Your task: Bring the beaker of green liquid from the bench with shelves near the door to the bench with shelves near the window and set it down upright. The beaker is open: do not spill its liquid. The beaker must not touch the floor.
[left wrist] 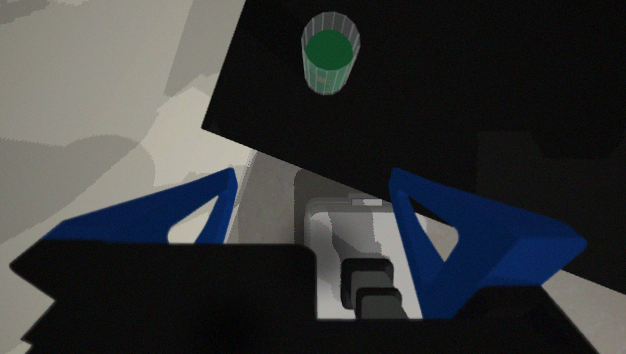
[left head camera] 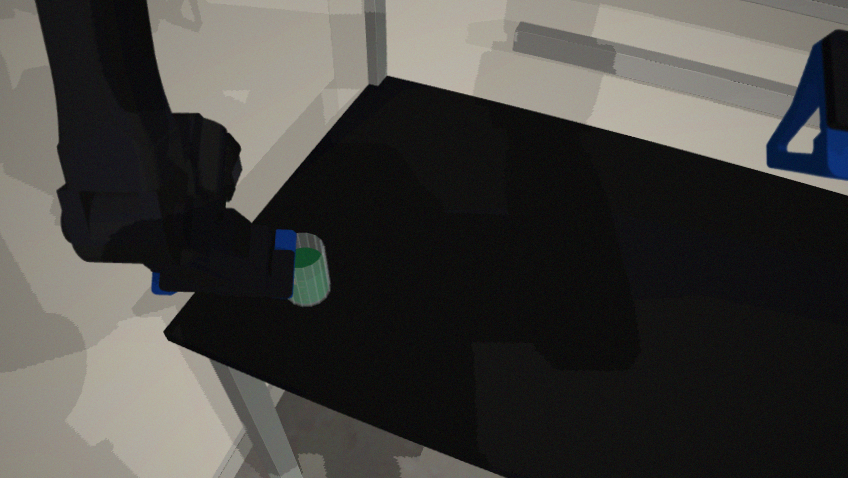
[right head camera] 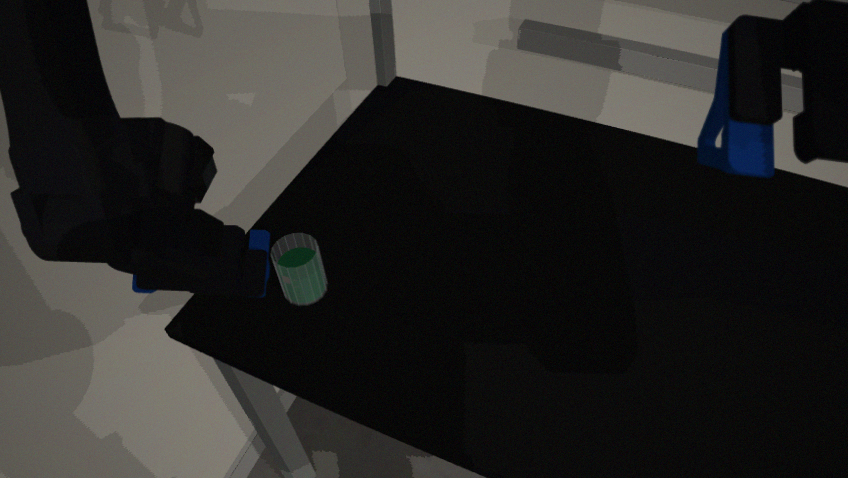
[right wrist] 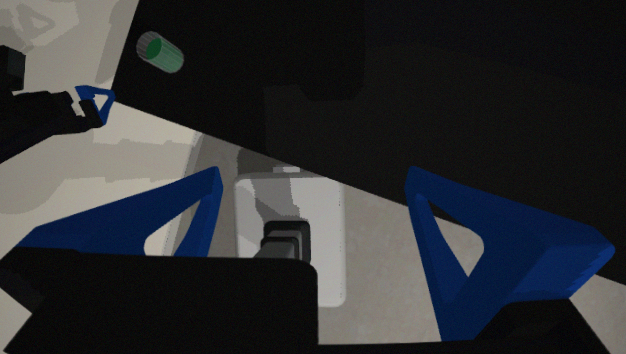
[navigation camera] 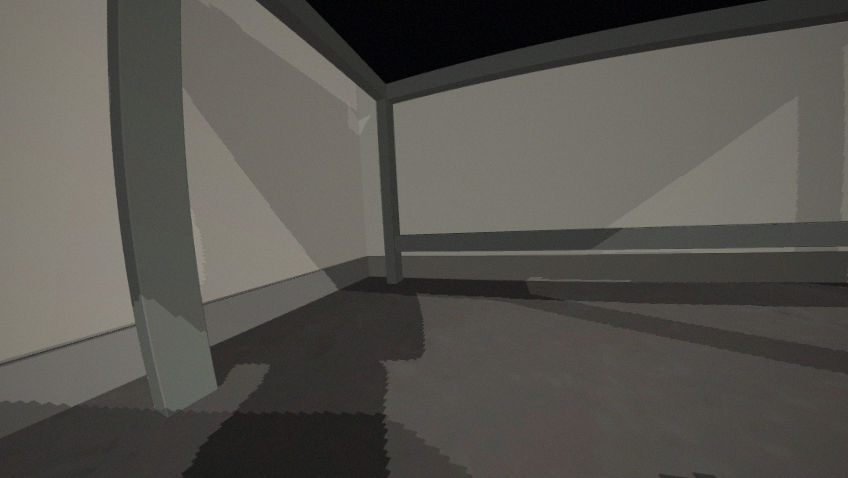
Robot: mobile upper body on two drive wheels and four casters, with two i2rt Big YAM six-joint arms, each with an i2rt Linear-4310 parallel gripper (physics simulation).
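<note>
The beaker of green liquid (left head camera: pixel 311 276) (right head camera: pixel 301 276) (left wrist: pixel 329 60) (right wrist: pixel 162 54) stands upright on the black bench top (left head camera: pixel 415 178) (right head camera: pixel 415 178) (left wrist: pixel 425 75) (right wrist: pixel 225 90), near its left end. My left gripper (left head camera: pixel 224 261) (right head camera: pixel 201 261) (left wrist: pixel 313 176) is open and empty, fingers apart. It is at the bench's left front corner, beside the beaker, and hides part of it in the left head view. In the left wrist view the beaker is beyond the fingertips. My right gripper (right wrist: pixel 313 177) is open and empty, well to the right of the beaker. Which bench this is cannot be told.
A grey upright post (left head camera: pixel 375 44) (right head camera: pixel 383 44) stands at the bench's back left corner. Grey bench legs (navigation camera: pixel 157 207) (navigation camera: pixel 388 190) and a low rear rail (navigation camera: pixel 504 240) show beneath the bench. My white base (left wrist: pixel 350 235) (right wrist: pixel 327 240) is by the front edge. Pale walls (navigation camera: pixel 267 148) stand behind.
</note>
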